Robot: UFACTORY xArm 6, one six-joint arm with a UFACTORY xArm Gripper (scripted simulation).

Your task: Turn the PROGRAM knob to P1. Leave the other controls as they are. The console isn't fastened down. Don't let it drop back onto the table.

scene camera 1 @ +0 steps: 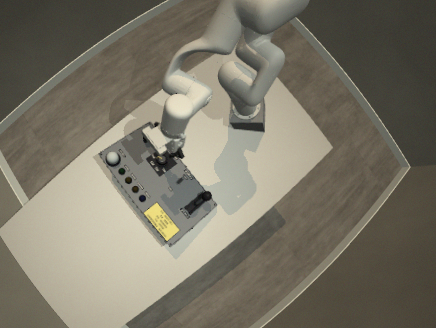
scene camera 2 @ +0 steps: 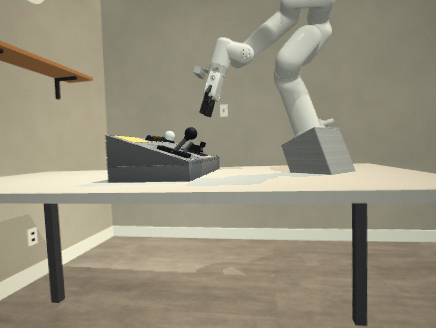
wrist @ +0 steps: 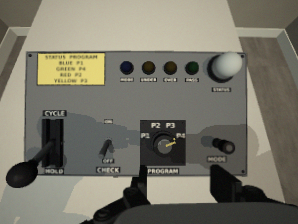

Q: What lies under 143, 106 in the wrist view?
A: A grey console.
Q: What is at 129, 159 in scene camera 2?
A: A grey console.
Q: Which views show the grey console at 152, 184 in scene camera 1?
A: Scene camera 1, scene camera 2 and the wrist view: all of them.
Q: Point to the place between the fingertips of my gripper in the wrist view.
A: At 178, 178
